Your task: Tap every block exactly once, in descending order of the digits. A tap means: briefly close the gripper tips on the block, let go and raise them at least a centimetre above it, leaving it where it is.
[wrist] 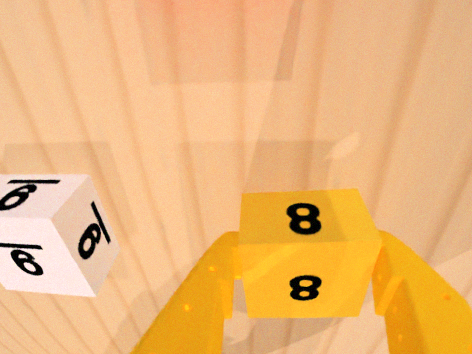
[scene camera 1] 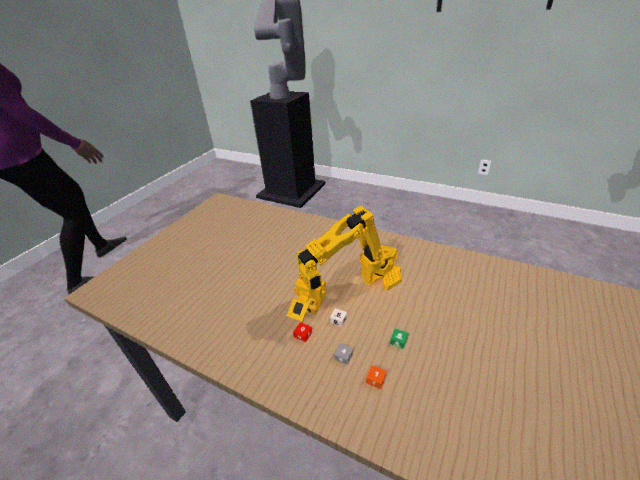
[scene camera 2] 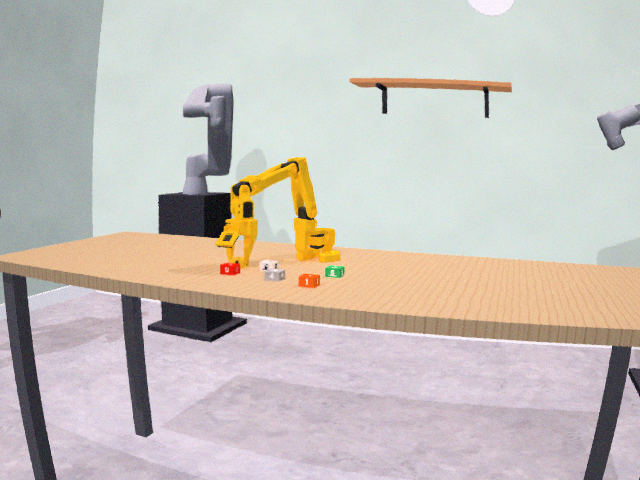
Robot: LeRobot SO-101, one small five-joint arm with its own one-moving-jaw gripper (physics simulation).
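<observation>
The yellow block [wrist: 305, 262], marked 8, stands on the table between the two jaws. My gripper [wrist: 307, 275] [scene camera 2: 239, 261] [scene camera 1: 312, 311] is shut on it, with a jaw pressed against each side. The jaws mostly hide it in the scene views. The white block [wrist: 47, 235] [scene camera 1: 338, 317] [scene camera 2: 268, 265] stands left of the jaws in the wrist view; its digit looks like an upside-down 9 with its bar above. The red block [scene camera 1: 302, 332] [scene camera 2: 229, 268] shows 0, the grey block [scene camera 1: 343, 353] [scene camera 2: 274, 274] 4, the orange block [scene camera 1: 375, 377] [scene camera 2: 309, 280] 1. The digit on the green block [scene camera 1: 399, 338] [scene camera 2: 334, 271] is too small to tell.
The blocks stand on the wooden table [scene camera 1: 491, 361] [scene camera 2: 465, 294]. The red block is close in front of the gripper and the white one close beside it. The arm's base [scene camera 1: 377, 266] [scene camera 2: 310, 240] stands behind them. A person's figure [scene camera 1: 31, 139] is beyond the table's left end.
</observation>
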